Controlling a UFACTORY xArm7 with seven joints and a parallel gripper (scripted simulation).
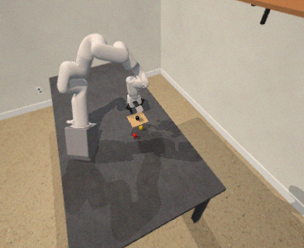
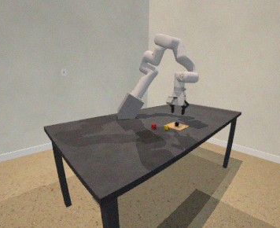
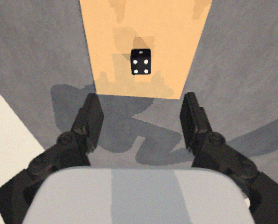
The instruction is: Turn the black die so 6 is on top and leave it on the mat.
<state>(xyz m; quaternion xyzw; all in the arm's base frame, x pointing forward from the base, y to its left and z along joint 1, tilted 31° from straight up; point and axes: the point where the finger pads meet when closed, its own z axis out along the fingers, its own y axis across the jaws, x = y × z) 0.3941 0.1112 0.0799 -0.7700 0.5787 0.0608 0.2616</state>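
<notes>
Now: hand 90 mm above the black die. Round my hand: yellow die: 10 mm ahead, 110 mm to the right, 100 mm below; then red die: 50 mm behind, 180 mm to the right, 100 mm below; then mat: 110 mm below.
</notes>
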